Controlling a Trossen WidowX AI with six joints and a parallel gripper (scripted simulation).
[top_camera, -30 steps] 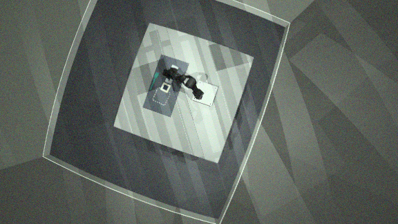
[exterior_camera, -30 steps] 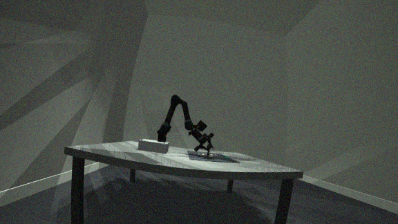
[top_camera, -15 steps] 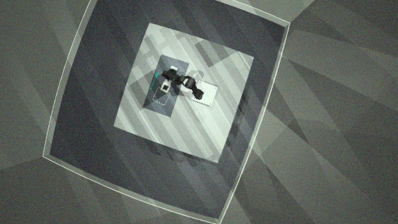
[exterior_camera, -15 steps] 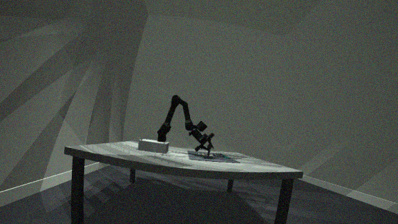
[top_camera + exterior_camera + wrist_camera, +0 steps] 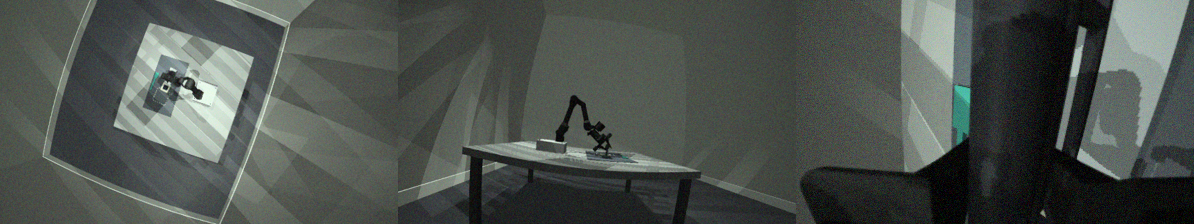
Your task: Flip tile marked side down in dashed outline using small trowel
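Now: the tile 1 cm behind my gripper tip, 10 cm to the left of it and 5 cm below it. Round my gripper tip: trowel (2 cm behind, 1 cm below); then teal elongated object (13 cm ahead, 4 cm to the left, 5 cm below).
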